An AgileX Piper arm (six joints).
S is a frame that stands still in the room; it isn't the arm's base.
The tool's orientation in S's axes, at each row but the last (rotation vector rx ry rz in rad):
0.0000, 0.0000, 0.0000
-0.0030, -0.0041, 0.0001
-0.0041, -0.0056, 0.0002
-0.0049, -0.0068, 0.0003
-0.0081, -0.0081, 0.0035
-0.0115, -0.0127, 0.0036
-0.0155, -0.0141, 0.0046
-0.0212, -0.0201, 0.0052
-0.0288, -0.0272, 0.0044
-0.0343, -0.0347, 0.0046
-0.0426, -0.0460, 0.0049
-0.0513, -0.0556, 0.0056
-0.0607, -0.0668, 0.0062
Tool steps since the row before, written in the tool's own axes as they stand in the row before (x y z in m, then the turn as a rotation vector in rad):
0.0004, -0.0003, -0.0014, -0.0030, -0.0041, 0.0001
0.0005, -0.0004, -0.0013, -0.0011, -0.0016, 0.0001
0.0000, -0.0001, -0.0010, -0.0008, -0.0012, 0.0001
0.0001, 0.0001, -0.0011, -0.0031, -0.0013, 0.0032
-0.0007, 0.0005, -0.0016, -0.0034, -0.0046, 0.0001
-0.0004, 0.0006, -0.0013, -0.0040, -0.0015, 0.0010
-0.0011, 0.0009, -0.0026, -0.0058, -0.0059, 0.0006
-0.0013, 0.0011, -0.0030, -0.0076, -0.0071, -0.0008
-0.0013, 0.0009, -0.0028, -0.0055, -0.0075, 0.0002
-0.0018, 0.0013, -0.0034, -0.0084, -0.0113, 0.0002
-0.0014, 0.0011, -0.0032, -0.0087, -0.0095, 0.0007
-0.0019, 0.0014, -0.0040, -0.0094, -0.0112, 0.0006
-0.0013, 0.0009, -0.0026, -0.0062, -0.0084, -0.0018
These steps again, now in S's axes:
0.0004, -0.0003, -0.0014, -0.0030, -0.0041, 0.0001
0.0005, -0.0004, -0.0013, -0.0011, -0.0016, 0.0001
0.0000, -0.0001, -0.0010, -0.0008, -0.0012, 0.0001
0.0001, 0.0001, -0.0011, -0.0031, -0.0013, 0.0032
-0.0007, 0.0005, -0.0016, -0.0034, -0.0046, 0.0001
-0.0004, 0.0006, -0.0013, -0.0040, -0.0015, 0.0010
-0.0011, 0.0009, -0.0026, -0.0058, -0.0059, 0.0006
-0.0012, 0.0010, -0.0030, -0.0075, -0.0072, -0.0008
-0.0012, 0.0008, -0.0029, -0.0055, -0.0075, 0.0003
-0.0017, 0.0012, -0.0035, -0.0084, -0.0113, 0.0003
-0.0013, 0.0010, -0.0033, -0.0087, -0.0095, 0.0007
-0.0017, 0.0012, -0.0042, -0.0094, -0.0112, 0.0007
-0.0011, 0.0007, -0.0027, -0.0060, -0.0085, -0.0017

